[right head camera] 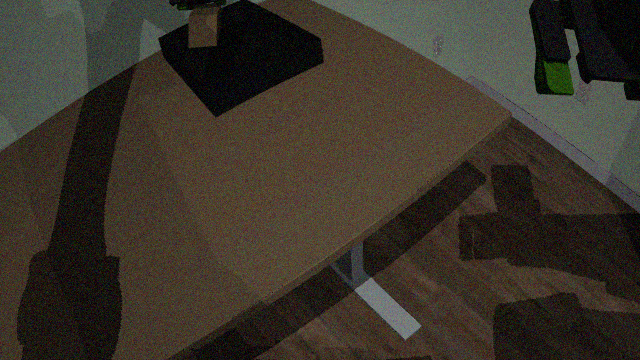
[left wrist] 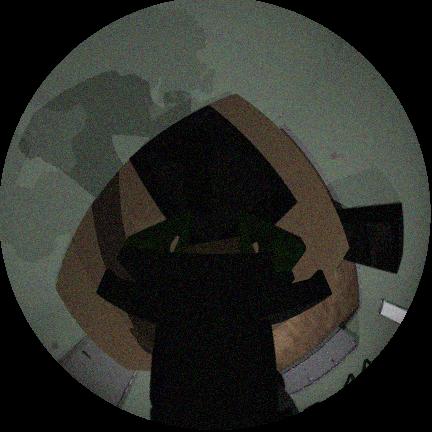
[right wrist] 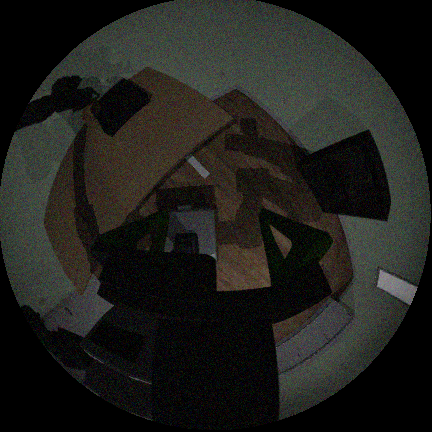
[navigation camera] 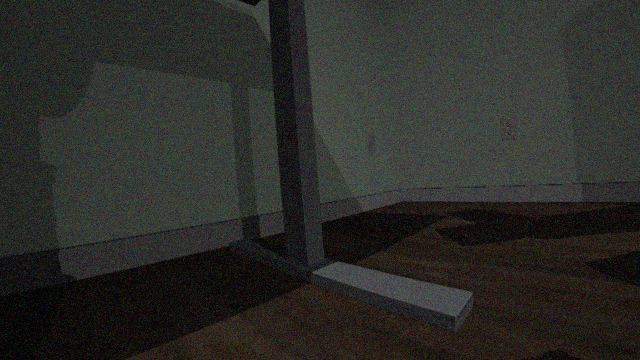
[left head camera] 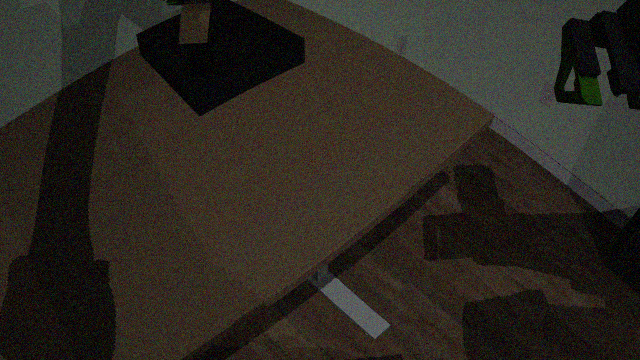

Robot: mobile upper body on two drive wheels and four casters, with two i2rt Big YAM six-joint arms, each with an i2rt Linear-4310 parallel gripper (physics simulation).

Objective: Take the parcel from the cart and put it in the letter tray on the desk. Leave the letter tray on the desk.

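Frame: origin at the left arm's base, x ahead, y left, z up, level; centimetres.
Seen in the pictures: left gripper, fingertip midpoint: (right head camera: pixel 213 4) (left wrist: pixel 213 212) (right wrist: pixel 95 97) (left head camera: pixel 201 0); right gripper, fingertip midpoint: (right head camera: pixel 583 89) (right wrist: pixel 213 212) (left head camera: pixel 594 98).
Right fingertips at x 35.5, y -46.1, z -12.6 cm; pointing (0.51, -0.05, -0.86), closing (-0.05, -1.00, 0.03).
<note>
Offsets run from my right fingertips to a thing's top centre. "spot": to the spot under its first point. Level surfaces: height alone.
The brown block-shaped parcel {dx +41.4, dy +45.3, dz -10.5 cm} (left head camera: pixel 194 24) (right head camera: pixel 203 29) (left wrist: pixel 212 246) is held in my left gripper (left head camera: pixel 192 3) (right head camera: pixel 200 5) (left wrist: pixel 213 212), which is shut on it. In the head views the parcel overlaps the left part of the black letter tray {dx +57.5, dy +46.5, dz -27.1 cm} (left head camera: pixel 245 65) (right head camera: pixel 260 65) (left wrist: pixel 215 165) (right wrist: pixel 120 112). The gap between parcel and tray cannot be judged. The tray sits on the brown desk {dz -33.3 cm} (left head camera: pixel 300 175) (right head camera: pixel 325 175) (left wrist: pixel 320 220) (right wrist: pixel 155 125). My right gripper (left head camera: pixel 612 92) (right head camera: pixel 597 82) (right wrist: pixel 213 212) is open and empty, off to the right of the desk. The cart cannot be made out.
A grey desk leg {spot: dx +52.1, dy +22.5, dz -95.2 cm} (navigation camera: pixel 300 125) with a pale foot (left head camera: pixel 355 307) (right head camera: pixel 387 309) (right wrist: pixel 198 167) (navigation camera: pixel 395 290) stands under the desk edge. A dark box-like object {spot: dx +21.5, dy -155.4, dz -67.2 cm} (left wrist: pixel 375 237) (right wrist: pixel 350 175) is at the right in the wrist views. Arm shadows cross the desk and wooden floor.
</note>
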